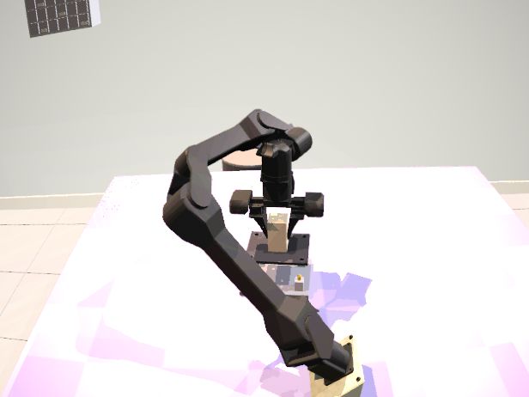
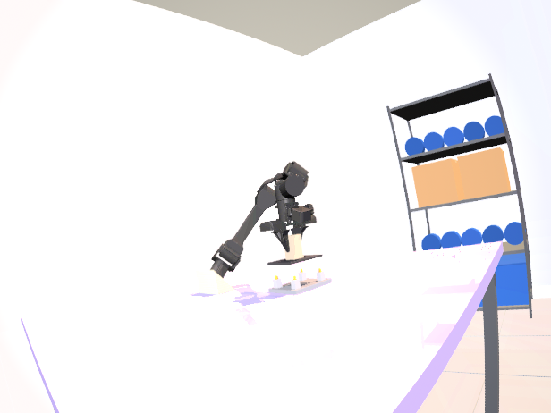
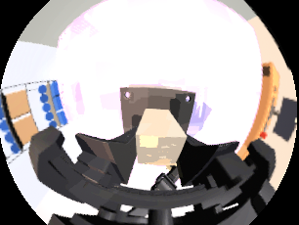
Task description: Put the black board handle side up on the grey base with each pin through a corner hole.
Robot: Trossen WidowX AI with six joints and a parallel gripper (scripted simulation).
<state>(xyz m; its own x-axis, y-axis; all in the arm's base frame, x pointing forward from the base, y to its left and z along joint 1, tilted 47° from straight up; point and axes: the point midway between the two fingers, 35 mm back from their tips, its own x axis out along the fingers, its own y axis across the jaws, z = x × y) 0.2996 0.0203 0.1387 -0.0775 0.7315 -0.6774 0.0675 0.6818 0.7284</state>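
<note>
The grey base lies 110 mm below my gripper tip. Also, from my gripper tip: flat black board: 10 mm below.
</note>
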